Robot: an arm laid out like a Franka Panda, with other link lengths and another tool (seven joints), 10 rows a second.
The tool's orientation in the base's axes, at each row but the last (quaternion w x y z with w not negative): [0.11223, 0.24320, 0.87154, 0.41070]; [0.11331, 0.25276, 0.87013, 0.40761]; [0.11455, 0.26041, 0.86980, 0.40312]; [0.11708, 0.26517, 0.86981, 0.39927]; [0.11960, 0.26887, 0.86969, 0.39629]
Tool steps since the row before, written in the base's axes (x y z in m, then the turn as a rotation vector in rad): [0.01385, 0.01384, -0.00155, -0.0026, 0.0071, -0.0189]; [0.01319, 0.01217, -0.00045, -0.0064, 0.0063, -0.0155]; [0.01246, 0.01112, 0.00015, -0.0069, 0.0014, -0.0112]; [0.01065, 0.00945, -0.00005, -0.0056, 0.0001, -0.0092]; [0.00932, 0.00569, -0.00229, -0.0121, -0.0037, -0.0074]
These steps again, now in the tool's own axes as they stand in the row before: [-0.00473, 0.01093, 0.01562, 0.0058, -0.0116, 0.0157]; [-0.00469, 0.01081, 0.01354, 0.0086, -0.0107, 0.0115]; [-0.00438, 0.01061, 0.01214, 0.0064, -0.0103, 0.0053]; [-0.00362, 0.00899, 0.01043, 0.0046, -0.0090, 0.0038]; [-0.00452, 0.00483, 0.00899, 0.0079, -0.0121, -0.0025]
